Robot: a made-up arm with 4 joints. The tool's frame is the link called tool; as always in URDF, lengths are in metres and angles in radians. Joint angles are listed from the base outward.
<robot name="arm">
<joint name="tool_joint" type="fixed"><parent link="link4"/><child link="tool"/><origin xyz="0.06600 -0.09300 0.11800" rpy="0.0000 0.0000 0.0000"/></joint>
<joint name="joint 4" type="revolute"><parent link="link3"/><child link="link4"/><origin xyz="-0.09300 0.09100 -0.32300" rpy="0.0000 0.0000 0.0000"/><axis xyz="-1 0 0"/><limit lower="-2.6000" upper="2.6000"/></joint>
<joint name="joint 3" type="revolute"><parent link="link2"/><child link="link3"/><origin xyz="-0.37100 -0.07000 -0.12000" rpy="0.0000 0.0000 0.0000"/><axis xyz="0 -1 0"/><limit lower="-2.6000" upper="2.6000"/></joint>
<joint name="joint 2" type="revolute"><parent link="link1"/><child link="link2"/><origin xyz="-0.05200 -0.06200 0.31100" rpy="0.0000 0.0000 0.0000"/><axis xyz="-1 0 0"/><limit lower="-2.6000" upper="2.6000"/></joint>
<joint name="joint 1" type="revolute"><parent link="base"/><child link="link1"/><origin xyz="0.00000 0.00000 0.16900" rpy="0.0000 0.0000 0.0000"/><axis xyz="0 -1 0"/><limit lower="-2.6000" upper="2.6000"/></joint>
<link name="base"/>
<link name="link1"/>
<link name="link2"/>
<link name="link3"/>
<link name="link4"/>
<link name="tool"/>
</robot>
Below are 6 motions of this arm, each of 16 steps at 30 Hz.
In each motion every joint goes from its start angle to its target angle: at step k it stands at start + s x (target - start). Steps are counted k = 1, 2, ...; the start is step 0. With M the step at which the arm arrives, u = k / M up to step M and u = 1 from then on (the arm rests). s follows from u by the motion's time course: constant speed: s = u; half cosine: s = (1 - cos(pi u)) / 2; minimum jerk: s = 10 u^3 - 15 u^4 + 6 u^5.
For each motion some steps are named. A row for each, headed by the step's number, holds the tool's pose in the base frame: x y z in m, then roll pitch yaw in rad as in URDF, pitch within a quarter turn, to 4 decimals.
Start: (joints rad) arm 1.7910 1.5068 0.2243 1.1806
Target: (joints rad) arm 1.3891 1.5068 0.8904 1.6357
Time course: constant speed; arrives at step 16
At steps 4, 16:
4: -0.1362 -0.3708 -0.2213 1.5472 -1.1557 1.9111
16: -0.1916 -0.3428 -0.0552 1.7397 -0.6786 1.4875

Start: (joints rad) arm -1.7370 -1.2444 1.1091 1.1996
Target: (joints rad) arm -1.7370 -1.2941 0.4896 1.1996
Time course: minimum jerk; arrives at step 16
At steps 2, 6, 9, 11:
2: 0.3679 0.1889 0.3738 -1.3810 0.5181 -1.3316
6: 0.3670 0.2116 0.3942 -1.4024 0.6736 -1.3816
9: 0.3693 0.2366 0.4259 -1.4496 0.8767 -1.4649
11: 0.3723 0.2483 0.4470 -1.4962 0.9967 -1.5326

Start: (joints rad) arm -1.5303 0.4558 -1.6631 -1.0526
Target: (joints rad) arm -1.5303 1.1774 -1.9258 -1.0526
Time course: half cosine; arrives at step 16
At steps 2, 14, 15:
2: 0.2879 -0.2019 0.9451 -2.0701 -0.0664 -2.6599
14: 0.4062 -0.0939 0.9249 -2.0499 -0.3282 -2.0046
15: 0.4078 -0.0891 0.9239 -2.0495 -0.3364 -1.9845

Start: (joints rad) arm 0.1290 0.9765 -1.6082 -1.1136
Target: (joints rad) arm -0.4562 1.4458 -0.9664 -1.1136
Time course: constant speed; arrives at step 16
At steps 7, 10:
7: -0.7216 -0.2756 0.6237 -0.4924 0.4068 -1.3597
10: -0.6567 -0.3102 0.7037 -0.5822 0.3605 -1.2660

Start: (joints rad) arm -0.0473 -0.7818 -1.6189 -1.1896
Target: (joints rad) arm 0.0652 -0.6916 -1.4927 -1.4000
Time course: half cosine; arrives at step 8
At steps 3, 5, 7, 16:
3: -0.7953 -0.0882 0.3425 2.8534 0.8165 1.5975
5: -0.8139 -0.0776 0.2979 2.8152 0.8481 1.4769
7: -0.8248 -0.0697 0.2648 2.7820 0.8635 1.3855
16: -0.8262 -0.0686 0.2601 2.7770 0.8651 1.3723

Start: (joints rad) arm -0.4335 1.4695 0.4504 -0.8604
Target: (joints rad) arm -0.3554 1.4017 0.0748 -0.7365
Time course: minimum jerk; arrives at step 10
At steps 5, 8, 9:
5: -0.1945 -0.4992 0.6628 -0.5364 0.3457 0.2769
8: -0.2646 -0.4975 0.6612 -0.6271 0.3424 0.1011
9: -0.2723 -0.4968 0.6608 -0.6368 0.3419 0.0816

